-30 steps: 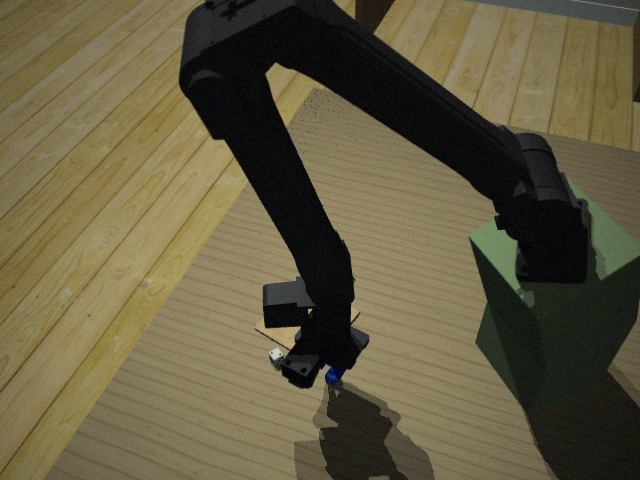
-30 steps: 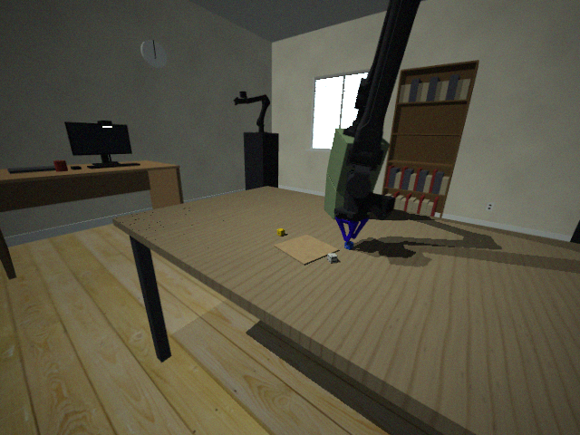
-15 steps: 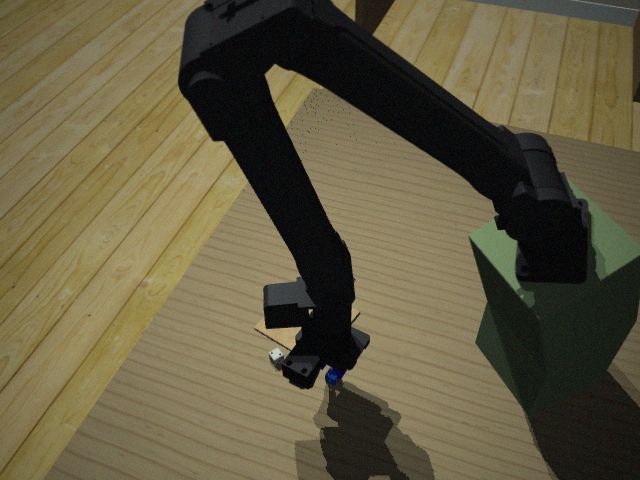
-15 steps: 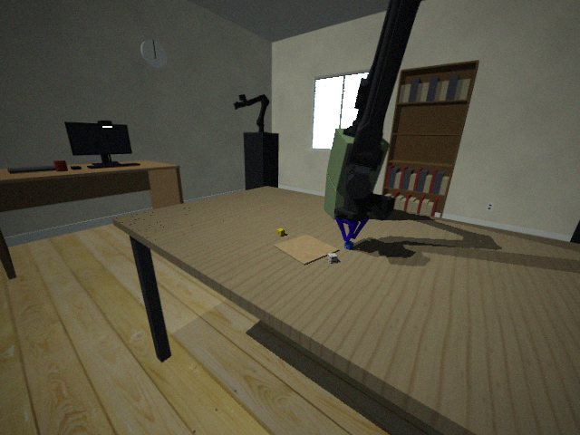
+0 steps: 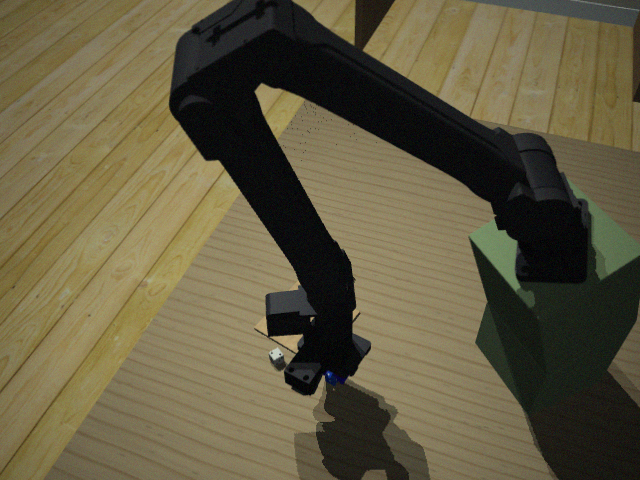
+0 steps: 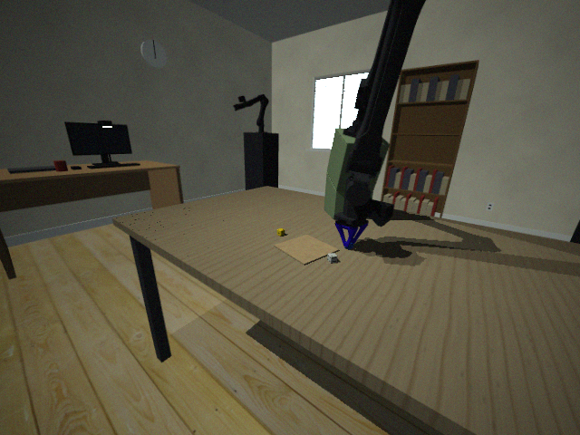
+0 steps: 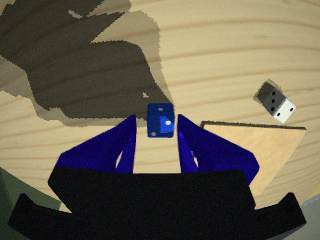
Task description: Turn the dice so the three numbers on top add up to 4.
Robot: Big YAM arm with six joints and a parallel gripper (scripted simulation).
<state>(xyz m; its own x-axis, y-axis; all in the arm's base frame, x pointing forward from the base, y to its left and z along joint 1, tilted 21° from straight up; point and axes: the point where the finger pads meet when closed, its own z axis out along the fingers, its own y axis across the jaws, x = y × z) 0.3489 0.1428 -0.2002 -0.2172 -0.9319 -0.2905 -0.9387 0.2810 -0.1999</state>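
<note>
Right now the blue die is 1 cm below my hand. Also, from my hand: tan mat: 8 cm ahead, 10 cm to the right, 2 cm below; then yellow die: 5 cm ahead, 22 cm to the right, 1 cm below; then white die: 11 cm ahead, 1 cm to the right, 1 cm below.
</note>
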